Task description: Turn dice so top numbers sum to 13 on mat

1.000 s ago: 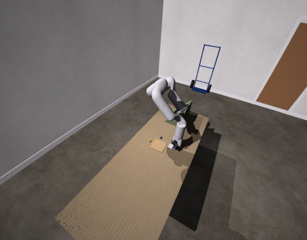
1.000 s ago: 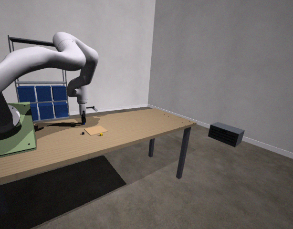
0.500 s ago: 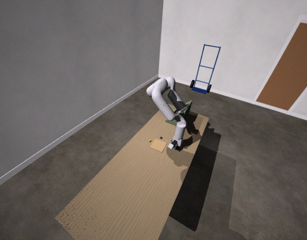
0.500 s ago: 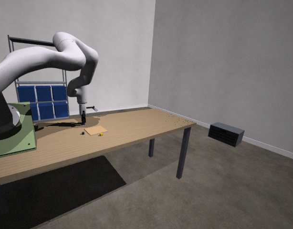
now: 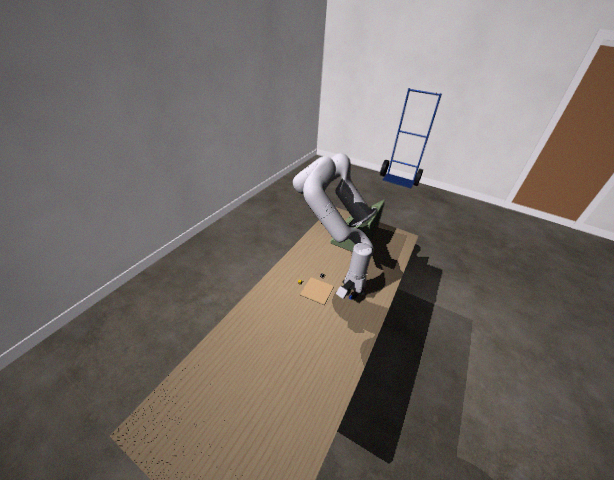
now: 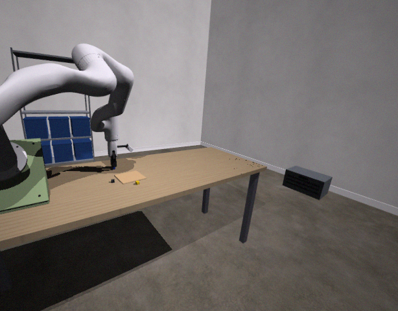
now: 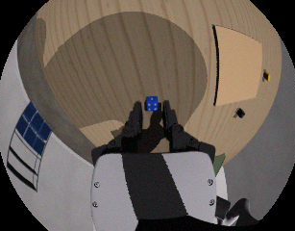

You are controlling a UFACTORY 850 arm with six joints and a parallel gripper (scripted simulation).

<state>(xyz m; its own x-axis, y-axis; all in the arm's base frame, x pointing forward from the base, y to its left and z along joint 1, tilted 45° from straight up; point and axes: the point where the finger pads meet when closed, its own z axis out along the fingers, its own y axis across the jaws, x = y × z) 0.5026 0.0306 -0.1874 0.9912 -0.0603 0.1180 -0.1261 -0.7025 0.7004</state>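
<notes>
Right now the blue die is 3 cm below my hand. From my hand the other things lie so: black die: 20 cm to the right, 5 cm behind, 3 cm below; tan mat: 18 cm to the right, 5 cm ahead, 4 cm below; yellow die: 28 cm to the right, 6 cm ahead, 3 cm below.
</notes>
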